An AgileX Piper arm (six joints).
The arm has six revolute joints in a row. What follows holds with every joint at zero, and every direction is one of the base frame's.
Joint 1 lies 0.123 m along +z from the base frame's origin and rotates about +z.
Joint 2 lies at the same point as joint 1 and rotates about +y.
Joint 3 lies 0.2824 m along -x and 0.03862 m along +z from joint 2 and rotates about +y.
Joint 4 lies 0.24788 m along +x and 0.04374 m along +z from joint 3 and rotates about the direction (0.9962, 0, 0.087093).
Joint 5 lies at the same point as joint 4 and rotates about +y.
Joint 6 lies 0.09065 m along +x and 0.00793 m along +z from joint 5 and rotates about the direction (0.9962, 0, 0.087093).
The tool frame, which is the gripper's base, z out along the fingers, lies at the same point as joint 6; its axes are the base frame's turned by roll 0, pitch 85.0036 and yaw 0 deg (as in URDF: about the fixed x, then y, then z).
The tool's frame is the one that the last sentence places.
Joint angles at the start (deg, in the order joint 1, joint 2, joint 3, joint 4, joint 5, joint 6):
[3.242, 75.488, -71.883, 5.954, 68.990, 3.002]
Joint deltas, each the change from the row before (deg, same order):
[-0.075, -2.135, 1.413, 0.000, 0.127, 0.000]
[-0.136, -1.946, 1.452, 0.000, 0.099, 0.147]
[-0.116, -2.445, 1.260, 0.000, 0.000, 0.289]
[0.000, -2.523, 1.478, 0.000, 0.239, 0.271]
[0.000, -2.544, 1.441, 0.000, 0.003, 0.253]
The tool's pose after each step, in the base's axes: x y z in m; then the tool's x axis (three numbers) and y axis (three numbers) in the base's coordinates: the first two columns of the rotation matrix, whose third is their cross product. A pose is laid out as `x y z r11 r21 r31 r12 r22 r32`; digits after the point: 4 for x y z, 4 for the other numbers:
0.2405 0.0221 0.3525 -0.9231 0.0381 -0.3828 -0.0104 0.9922 0.1239
0.2314 0.0211 0.3533 -0.9203 0.0428 -0.3888 -0.0068 0.9921 0.1252
0.2205 0.0201 0.3567 -0.9120 0.0501 -0.4070 -0.0027 0.9918 0.1281
0.2088 0.0195 0.3586 -0.9063 0.0547 -0.4192 -0.0007 0.9914 0.1308
0.1974 0.0189 0.3604 -0.8981 0.0594 -0.4359 0.0008 0.9910 0.1336

